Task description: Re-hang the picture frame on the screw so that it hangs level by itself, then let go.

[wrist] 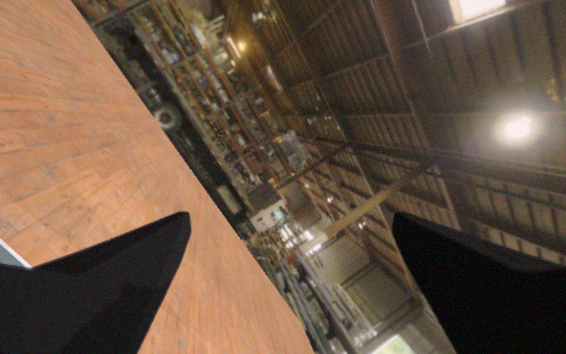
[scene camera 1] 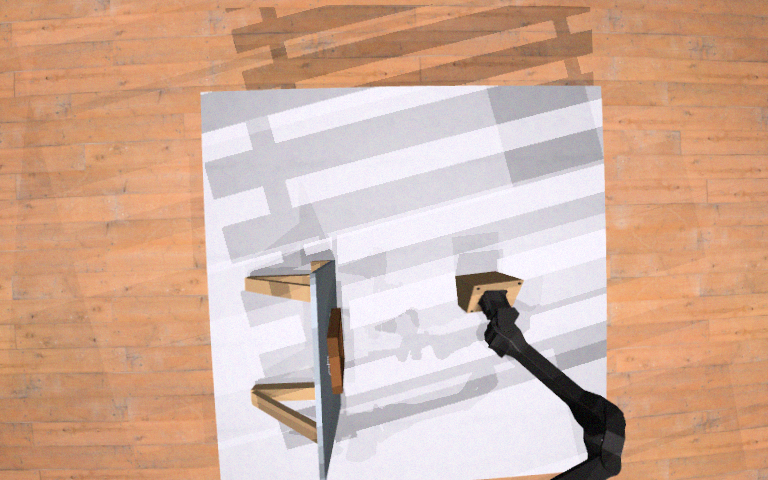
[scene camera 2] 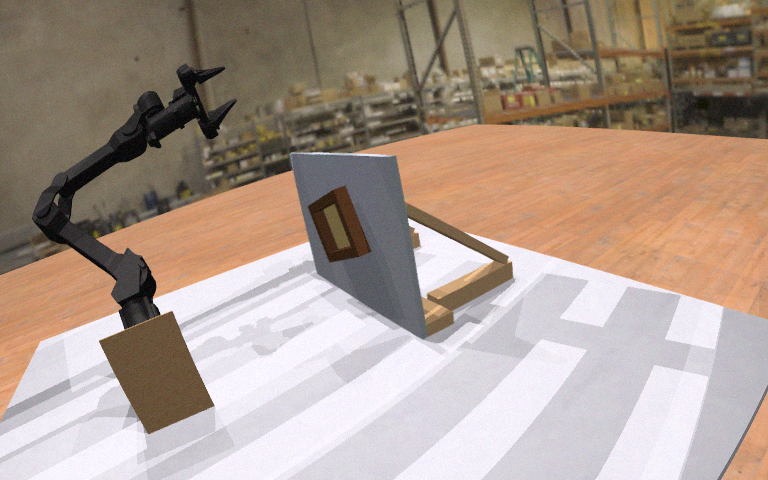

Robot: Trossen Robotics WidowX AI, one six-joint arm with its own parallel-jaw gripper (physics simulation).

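Where they show: gripper, fingertip midpoint: [wrist: 292, 221] [scene camera 2: 230, 83]; arm's base at its link origin: [scene camera 1: 492, 297] [scene camera 2: 147, 337].
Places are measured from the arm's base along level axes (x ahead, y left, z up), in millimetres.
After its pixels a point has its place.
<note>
The brown picture frame [scene camera 1: 336, 350] @[x 411, y 106, z 108 mm] [scene camera 2: 353, 223] @[x 423, y 51, z 53 mm] is on the front face of the upright blue-grey board [scene camera 1: 325, 288] @[x 446, y -30, z 58 mm] [scene camera 2: 390, 254] @[x 446, y -28, z 5 mm]. In scene camera 2 it is visibly tilted, not level. A corner of the board also shows at the lower left of the wrist view [wrist: 9, 258]. The screw does not show in any view. My gripper [scene camera 2: 229, 84] @[x 301, y 310, z 379 mm] [wrist: 292, 221] @[x 301, y 310, z 379 mm] is open and empty, high in the air, above the level of the board's top edge and apart from the frame. In scene camera 1 the gripper is outside the picture.
The board has wooden braces [scene camera 1: 277, 288] @[x 580, y -20, z 11 mm] [scene camera 2: 470, 285] @[x 597, y -35, z -111 mm] behind it. The arm [scene camera 1: 552, 367] @[x -81, y 127, z 158 mm] [scene camera 2: 90, 175] @[x -56, y 270, z 276 mm] rises from a wooden base block [scene camera 1: 468, 291] @[x 63, y -13, z -12 mm] [scene camera 2: 155, 373] @[x -4, y -47, z -44 mm]. Board and block stand on a white sheet [scene camera 1: 424, 215] [scene camera 2: 317, 418] with striped shadows, on a wooden floor [scene camera 1: 113, 226] [scene camera 2: 566, 181].
</note>
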